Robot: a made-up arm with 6 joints.
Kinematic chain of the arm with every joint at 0, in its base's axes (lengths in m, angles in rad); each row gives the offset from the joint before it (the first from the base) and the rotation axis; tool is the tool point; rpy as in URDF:
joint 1: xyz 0 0 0.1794 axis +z
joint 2: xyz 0 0 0 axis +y
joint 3: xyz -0.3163 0 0.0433 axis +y
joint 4: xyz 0.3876 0 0.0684 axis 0.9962 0 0.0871
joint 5: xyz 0 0 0 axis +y
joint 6: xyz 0.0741 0 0.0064 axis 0.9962 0 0.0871
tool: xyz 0 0 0 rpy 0 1.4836 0
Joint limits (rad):
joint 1: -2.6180..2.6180
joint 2: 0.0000..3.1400
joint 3: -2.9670..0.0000
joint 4: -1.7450..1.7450
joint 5: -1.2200..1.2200
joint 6: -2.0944..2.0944
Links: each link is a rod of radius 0.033 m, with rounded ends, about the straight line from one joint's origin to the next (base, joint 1, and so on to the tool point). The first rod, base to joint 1, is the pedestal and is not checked.
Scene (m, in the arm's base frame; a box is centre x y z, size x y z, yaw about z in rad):
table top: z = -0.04
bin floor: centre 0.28 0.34 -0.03 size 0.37 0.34 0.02 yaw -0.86
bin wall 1: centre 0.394 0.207 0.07 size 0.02 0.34 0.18 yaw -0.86
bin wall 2: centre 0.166 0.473 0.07 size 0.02 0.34 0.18 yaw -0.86
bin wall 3: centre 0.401 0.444 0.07 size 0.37 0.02 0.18 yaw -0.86
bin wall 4: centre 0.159 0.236 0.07 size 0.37 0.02 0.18 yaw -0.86
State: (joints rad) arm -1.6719 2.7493 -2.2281 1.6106 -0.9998 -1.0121
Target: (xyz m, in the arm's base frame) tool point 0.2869 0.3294 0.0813
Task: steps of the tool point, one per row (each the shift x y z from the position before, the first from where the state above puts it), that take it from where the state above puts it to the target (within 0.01 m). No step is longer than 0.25 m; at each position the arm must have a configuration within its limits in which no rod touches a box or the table.
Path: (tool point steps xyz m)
1: 0.2089 0.0071 0.0333
2: 0.1911 0.0705 0.0314
3: 0.1539 0.1228 0.0291
4: 0.1033 0.1584 0.0262
5: 0.0459 0.1741 0.0228
6: -0.0105 0.1699 0.0190
7: -0.0596 0.1478 0.0148
8: -0.0957 0.1128 0.0105
9: -0.1161 0.0705 0.0057
10: 0.0073 0.0116 -0.1098
11: -0.0073 -0.0116 -0.1091

